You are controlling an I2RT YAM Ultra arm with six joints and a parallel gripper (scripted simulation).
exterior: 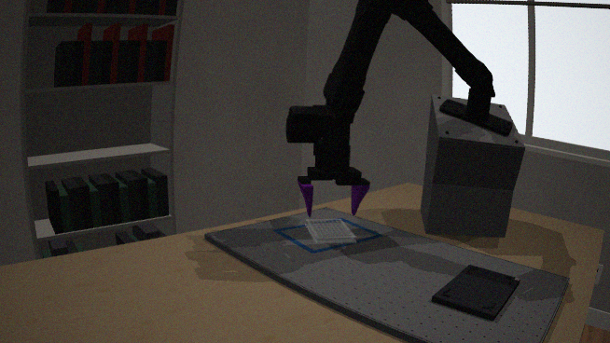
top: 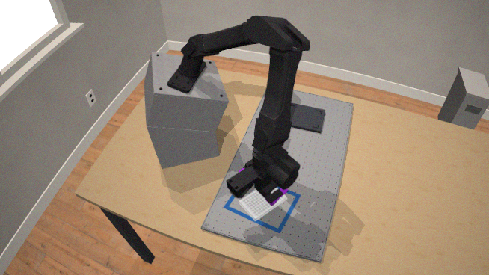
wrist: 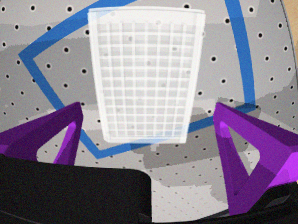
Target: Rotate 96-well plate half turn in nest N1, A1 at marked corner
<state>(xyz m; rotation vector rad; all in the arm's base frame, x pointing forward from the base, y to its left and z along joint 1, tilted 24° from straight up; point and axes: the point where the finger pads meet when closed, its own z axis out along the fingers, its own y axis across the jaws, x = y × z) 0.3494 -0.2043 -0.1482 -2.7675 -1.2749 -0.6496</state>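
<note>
Now: hand 5 cm above the white 96-well plate. The rest, counted from my hand: dark plate nest N1: 8 cm ahead, 39 cm to the left, 4 cm below; then light mark: 1 cm ahead, 45 cm to the left, 4 cm below.
</note>
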